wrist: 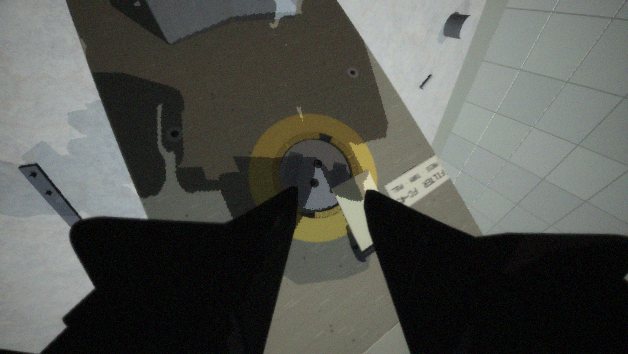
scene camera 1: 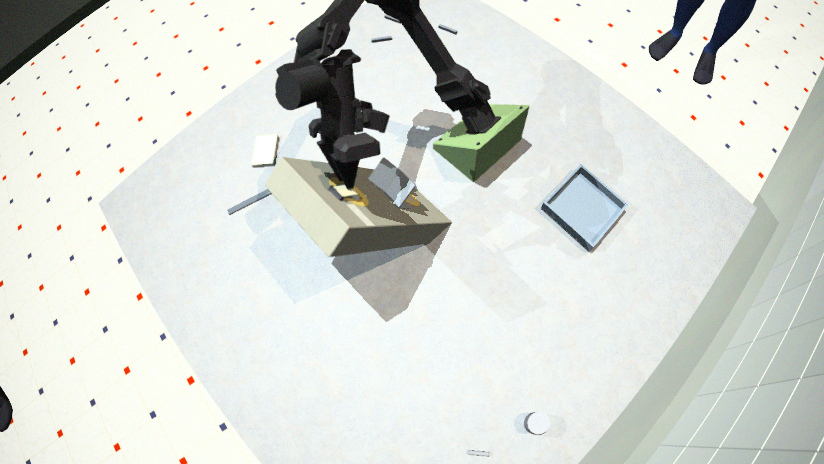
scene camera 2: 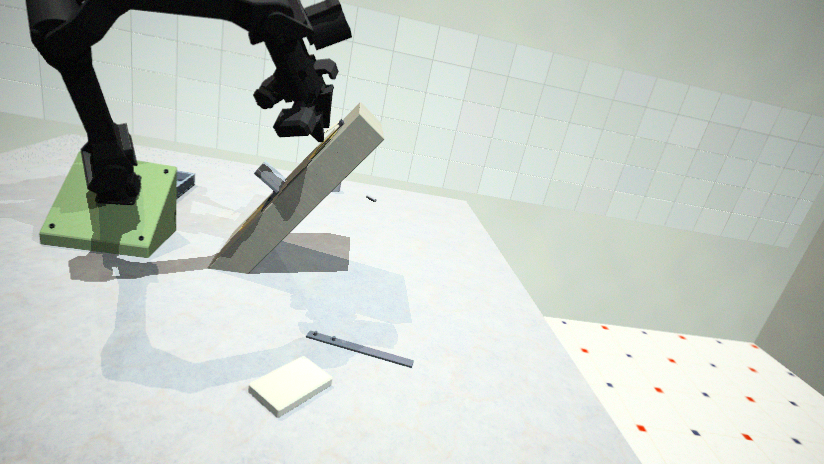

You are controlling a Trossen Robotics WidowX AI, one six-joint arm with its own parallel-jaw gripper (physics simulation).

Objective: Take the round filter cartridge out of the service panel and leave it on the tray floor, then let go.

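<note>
The beige service panel [scene camera 1: 311, 213] [scene camera 2: 340, 158] [wrist: 325, 305] stands tilted. In the wrist view, the round grey filter cartridge [wrist: 327, 150] sits in its opening inside a yellow ring [wrist: 261, 150]. A cream flap [wrist: 354, 215] stands beside the ring, close to the right fingertip. My gripper [scene camera 1: 350, 186] [scene camera 2: 322, 138] [wrist: 331, 196] is partly open with nothing between its fingers. Its tips are close to the panel face, over the lower part of the cartridge in the wrist view; contact cannot be told. The blue-grey tray [scene camera 1: 563, 228] [scene camera 2: 185, 183] lies apart to the right in the first scene view.
A grey flap [scene camera 1: 392, 181] [scene camera 2: 269, 176] sticks out of the panel beside the cartridge. The green wedge [scene camera 1: 502, 138] [scene camera 2: 158, 195] bears the arm. A cream block [scene camera 1: 265, 149] [scene camera 2: 291, 385] and dark bar [scene camera 1: 247, 202] [scene camera 2: 360, 348] lie near the panel. A white cylinder [scene camera 1: 536, 423] stands farther off.
</note>
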